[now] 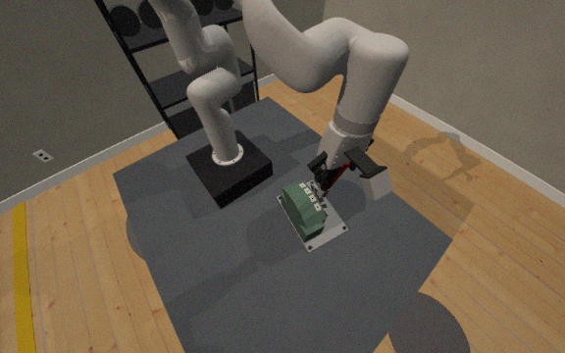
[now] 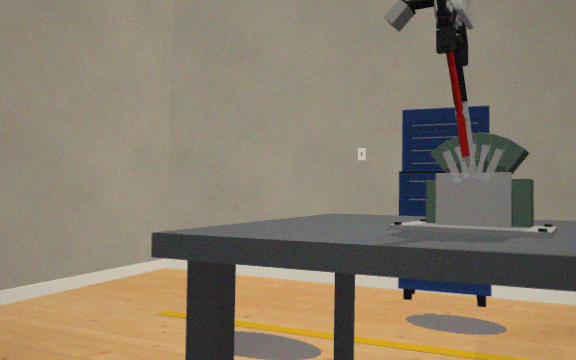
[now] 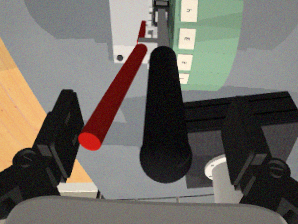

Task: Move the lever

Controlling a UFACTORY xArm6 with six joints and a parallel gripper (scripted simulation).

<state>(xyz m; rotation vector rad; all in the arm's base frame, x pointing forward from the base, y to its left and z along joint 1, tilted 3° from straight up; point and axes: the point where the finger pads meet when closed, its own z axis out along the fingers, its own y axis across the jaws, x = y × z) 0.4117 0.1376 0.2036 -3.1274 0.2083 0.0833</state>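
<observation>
Now: the red bar 11 cm below my hand, 2 cm to the left of it and 1 cm behind it.
</observation>
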